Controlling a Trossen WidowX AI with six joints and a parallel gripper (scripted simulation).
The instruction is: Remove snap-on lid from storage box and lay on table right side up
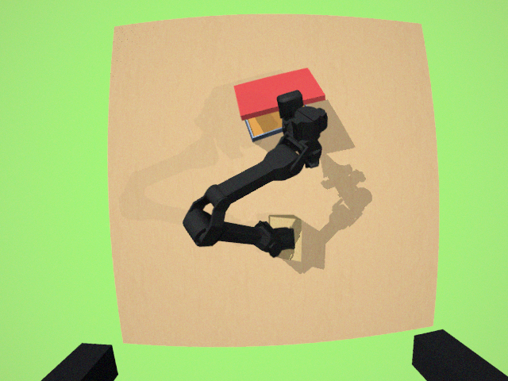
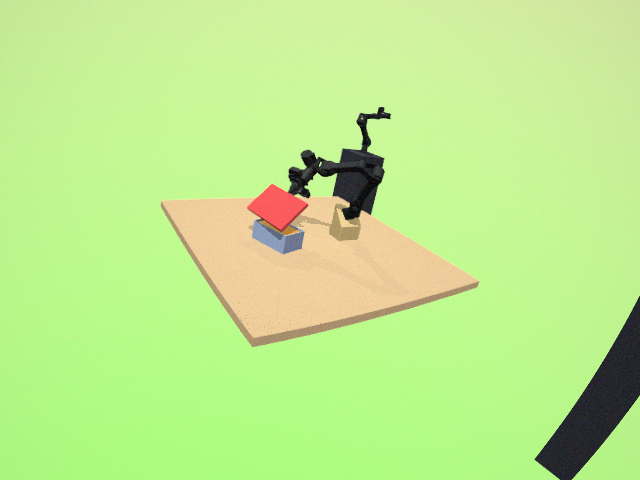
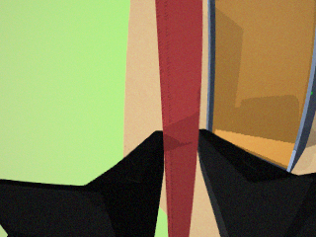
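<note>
Right now my gripper tip is 6 cm short of the lid, 5 cm above it and 1 cm to the right of it. From my gripper tip the other things lie so: storage box: 19 cm below, 3 cm ahead, 1 cm to the left.
</note>
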